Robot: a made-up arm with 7 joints.
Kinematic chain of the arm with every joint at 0, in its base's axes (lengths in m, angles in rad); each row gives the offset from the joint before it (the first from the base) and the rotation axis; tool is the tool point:
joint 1: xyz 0 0 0.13 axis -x
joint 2: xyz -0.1 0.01 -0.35 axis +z
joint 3: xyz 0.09 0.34 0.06 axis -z
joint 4: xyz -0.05 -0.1 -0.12 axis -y
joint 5: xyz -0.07 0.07 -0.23 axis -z
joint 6: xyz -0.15 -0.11 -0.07 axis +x
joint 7: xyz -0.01 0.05 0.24 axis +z
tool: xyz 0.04 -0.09 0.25
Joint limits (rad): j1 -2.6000..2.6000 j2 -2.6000..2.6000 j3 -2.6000..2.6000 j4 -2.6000..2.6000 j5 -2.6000..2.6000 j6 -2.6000..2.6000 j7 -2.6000..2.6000
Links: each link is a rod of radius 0.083 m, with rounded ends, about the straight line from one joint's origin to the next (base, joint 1, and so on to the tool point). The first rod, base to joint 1, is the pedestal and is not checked.
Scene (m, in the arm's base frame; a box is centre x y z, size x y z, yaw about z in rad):
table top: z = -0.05
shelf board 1: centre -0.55 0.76 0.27 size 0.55 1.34 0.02 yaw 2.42
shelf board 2: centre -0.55 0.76 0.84 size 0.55 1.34 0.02 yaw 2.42
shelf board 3: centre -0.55 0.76 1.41 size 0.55 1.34 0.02 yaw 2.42
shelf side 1: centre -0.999 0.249 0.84 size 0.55 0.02 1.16 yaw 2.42
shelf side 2: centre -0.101 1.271 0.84 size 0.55 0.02 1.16 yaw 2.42
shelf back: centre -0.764 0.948 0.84 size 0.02 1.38 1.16 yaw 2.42
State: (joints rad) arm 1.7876 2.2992 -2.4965 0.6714 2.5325 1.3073 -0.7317
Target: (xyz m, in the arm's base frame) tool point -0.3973 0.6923 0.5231
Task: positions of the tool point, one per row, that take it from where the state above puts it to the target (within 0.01 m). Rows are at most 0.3 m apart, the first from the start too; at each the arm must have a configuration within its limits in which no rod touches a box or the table.
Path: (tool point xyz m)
1: 0.1592 -0.7089 0.5074
2: 0.1479 -0.5962 0.7332
3: 0.1066 -0.3939 0.9025
4: 0.0418 -0.1352 0.9743
5: -0.0340 0.1310 0.9276
6: -0.1047 0.3511 0.7669
7: -0.1551 0.4792 0.5231
8: -0.2690 0.5915 0.5413
9: -0.3973 0.6923 0.5231

